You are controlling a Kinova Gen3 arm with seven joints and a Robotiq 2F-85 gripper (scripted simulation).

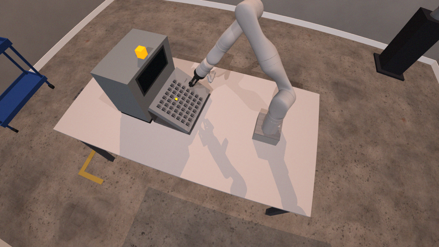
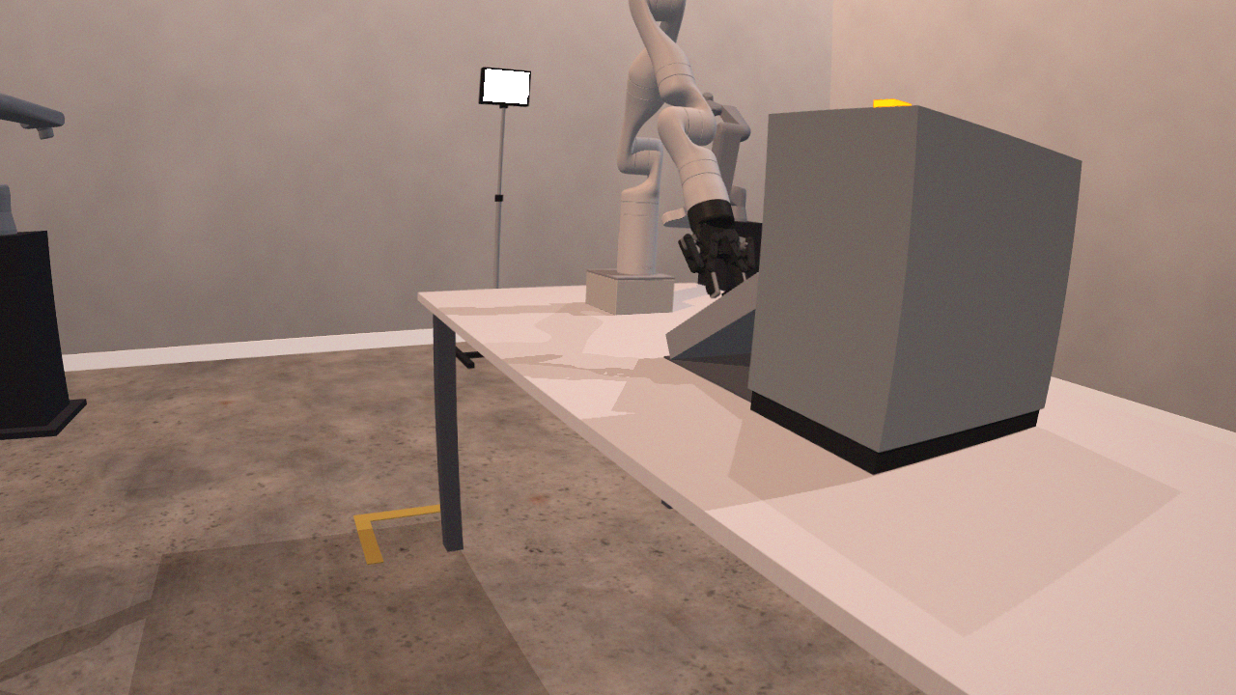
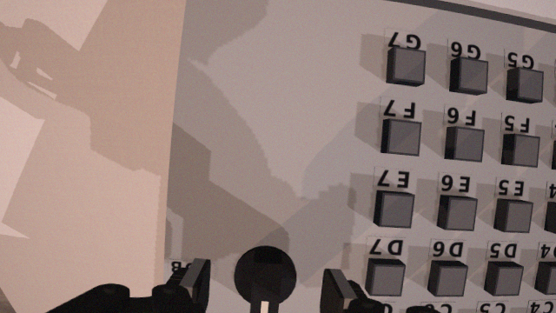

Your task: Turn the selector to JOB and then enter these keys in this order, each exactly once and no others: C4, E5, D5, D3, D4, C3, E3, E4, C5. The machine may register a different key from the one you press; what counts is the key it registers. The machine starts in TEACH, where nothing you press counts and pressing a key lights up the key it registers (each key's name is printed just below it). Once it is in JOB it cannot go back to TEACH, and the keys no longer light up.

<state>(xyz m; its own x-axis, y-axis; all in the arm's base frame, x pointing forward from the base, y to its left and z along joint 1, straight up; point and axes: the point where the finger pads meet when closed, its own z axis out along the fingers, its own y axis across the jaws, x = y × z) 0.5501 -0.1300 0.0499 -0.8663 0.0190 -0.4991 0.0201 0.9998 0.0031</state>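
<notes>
The black selector knob lies 10 mm ahead of my hand and 10 mm below it. The rest, counted from my hand: key D7: 10 mm ahead, 60 mm to the left, 20 mm below; sloped keypad: 40 mm ahead, 110 mm to the left, 60 mm below; key D5: 10 mm ahead, 130 mm to the left, 20 mm below.
</notes>
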